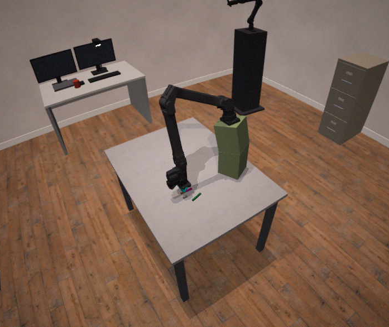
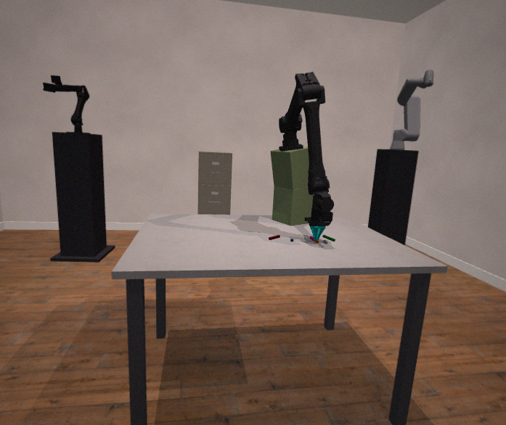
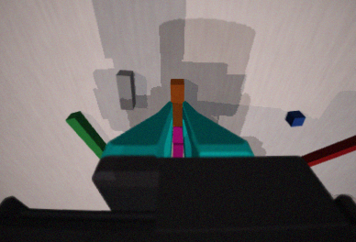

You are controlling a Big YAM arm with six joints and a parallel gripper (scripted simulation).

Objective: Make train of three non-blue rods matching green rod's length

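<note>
My hand is 10 mm above the orange rod. From my hand the other things lie so: grey rod 40 mm to the left, 10 mm below, 10 mm ahead; then green rod 80 mm to the left, 60 mm behind, 10 mm below; then small blue rod 110 mm to the right, 10 mm below.
</note>
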